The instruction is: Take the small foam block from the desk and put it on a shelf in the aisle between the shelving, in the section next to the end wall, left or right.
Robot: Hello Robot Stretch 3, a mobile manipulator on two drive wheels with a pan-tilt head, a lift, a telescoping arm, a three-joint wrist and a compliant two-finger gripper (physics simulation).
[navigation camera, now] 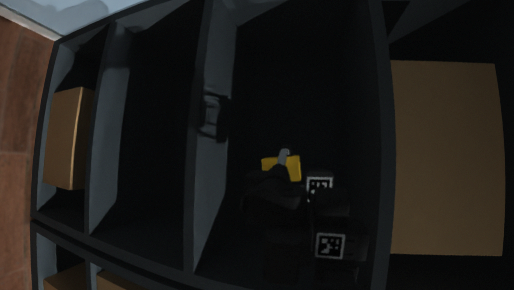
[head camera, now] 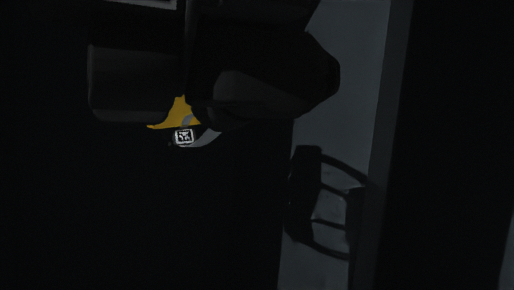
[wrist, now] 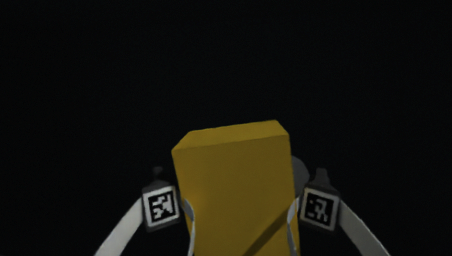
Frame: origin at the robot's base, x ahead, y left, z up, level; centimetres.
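Seen in the pictures: gripper, between the fingertips: (head camera: 176, 99) (wrist: 237, 173).
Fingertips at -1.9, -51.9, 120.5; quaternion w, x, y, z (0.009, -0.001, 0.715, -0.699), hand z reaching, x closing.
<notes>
Offsets run from my fingertips to a thing's top centre, as dx, dy, dz. "spot": to the spot under its first point. Level surfaces: height alone.
The yellow foam block {-0.2, +3.1, +4.2} (head camera: 176, 114) (navigation camera: 296, 172) (wrist: 235, 175) is held between the two fingers of my gripper (wrist: 237, 173). In the navigation view, which shows the shelving sideways, the block is at a bay of the section next to the end wall (navigation camera: 75, 15), between two shelf boards. It is apart from the lower shelf board {dz -21.5} (navigation camera: 212, 185), whose lit top carries a dark shadow shaped like the gripper. The upper shelf board (navigation camera: 382, 150) is on the other side. The arm and wrist hide part of the block in the head view.
A brown box {+2.9, -7.7, +51.2} (navigation camera: 450, 155) stands on the upper board. Another box {+5.1, -8.0, -85.9} (navigation camera: 62, 140) stands in a low bay near the brown floor {dz -120.6} (navigation camera: 15, 110). Part of a further box {spot: -45.1, +12.0, -58.2} (navigation camera: 112, 281) shows in the neighbouring section, beyond the dark upright (navigation camera: 112, 248). The bay's depth is very dark.
</notes>
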